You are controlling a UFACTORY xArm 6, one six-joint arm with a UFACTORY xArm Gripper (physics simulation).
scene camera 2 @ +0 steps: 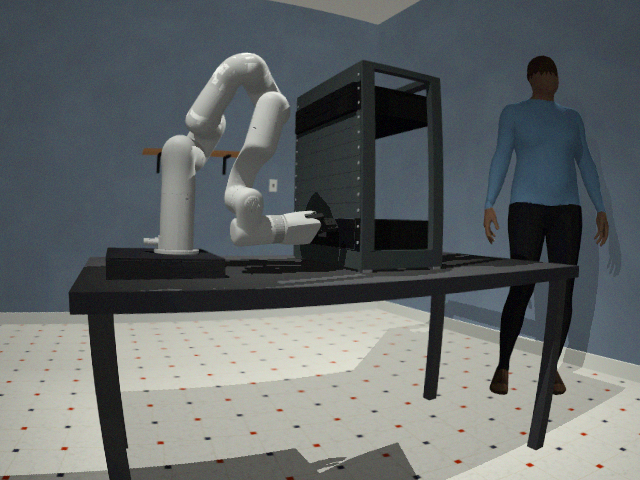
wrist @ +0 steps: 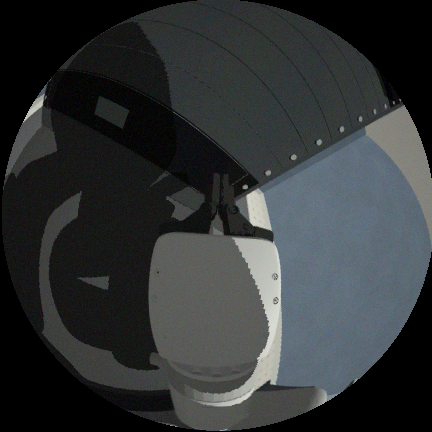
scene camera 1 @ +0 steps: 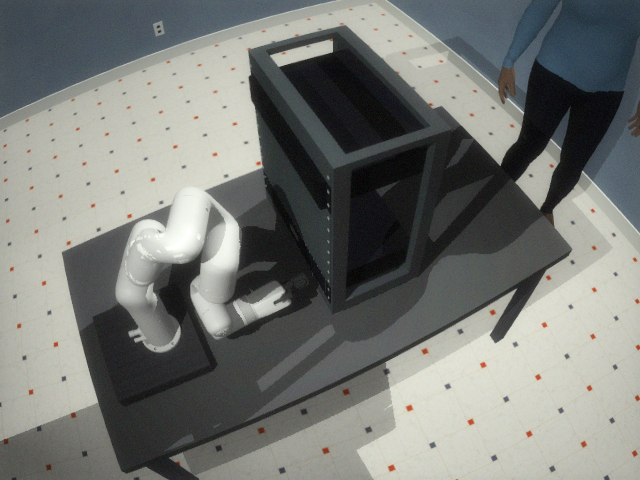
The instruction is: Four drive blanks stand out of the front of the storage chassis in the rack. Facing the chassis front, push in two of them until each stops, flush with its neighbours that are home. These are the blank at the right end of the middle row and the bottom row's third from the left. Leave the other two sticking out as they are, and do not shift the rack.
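Pixels of known places: gripper, fingertip midpoint: [scene camera 2: 335, 224] [wrist: 219, 181] [scene camera 1: 306, 277]; arm's base, origin of the base link: [scene camera 2: 176, 252] [scene camera 1: 161, 333].
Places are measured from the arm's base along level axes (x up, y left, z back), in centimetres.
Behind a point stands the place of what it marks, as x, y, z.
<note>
The rack [scene camera 1: 338, 237] @(32.9, -9.8, -50.8) [scene camera 2: 367, 180] @(20.3, -9.7, -50.9) [wrist: 306, 148] @(18.8, -7.9, -49.1) stands upright on the table. The black storage chassis [scene camera 2: 400, 235] @(5.1, -5.2, -64.5) [wrist: 200, 147] @(7.9, 1.5, -48.5) sits low in it, below grey panels. Its front is deeply shadowed; the separate drive blanks, their rows and how far each stands out cannot be made out. My gripper [scene camera 1: 302, 281] @(7.8, -2.3, -44.8) [scene camera 2: 334, 225] @(7.8, -2.3, -44.8) [wrist: 219, 181] @(7.8, -2.3, -44.8) is shut, with nothing between its fingers. It points roughly level at the chassis front, near its right end. In the wrist view the fingertips overlap the dark front; whether they touch it cannot be told.
The rack's grey blank panels [scene camera 2: 328, 165] @(26.4, 11.5, -47.8) [wrist: 225, 75] @(16.4, 5.3, -48.2) rise above the chassis, with a black unit [scene camera 2: 328, 108] @(44.7, 8.7, -46.4) near the top. The arm's base stands on a dark plinth [scene camera 1: 118, 372] @(0.2, -8.2, 15.9) [scene camera 2: 165, 267] @(-2.3, -15.6, 3.5) on the table [scene camera 1: 413, 315] @(-5.1, -19.1, -71.6) [scene camera 2: 310, 297] @(-7.5, -30.8, -27.2). A person [scene camera 1: 578, 62] [scene camera 2: 542, 155] stands behind the table.
</note>
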